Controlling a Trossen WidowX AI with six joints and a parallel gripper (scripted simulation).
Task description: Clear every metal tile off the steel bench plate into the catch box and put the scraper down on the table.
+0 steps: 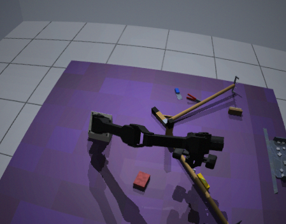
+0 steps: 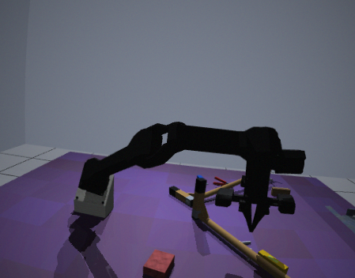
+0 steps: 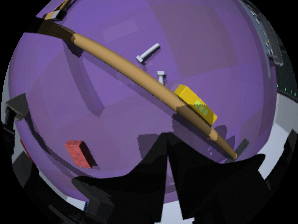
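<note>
The long scraper is 40 mm below my gripper tip and 30 mm ahead of it. Also, from my gripper tip: red block 210 mm behind, 90 mm below, 80 mm to the right; yellow block 80 mm below, 70 mm ahead, 10 mm to the right; brown block 550 mm to the left, 190 mm ahead, 80 mm below.
</note>
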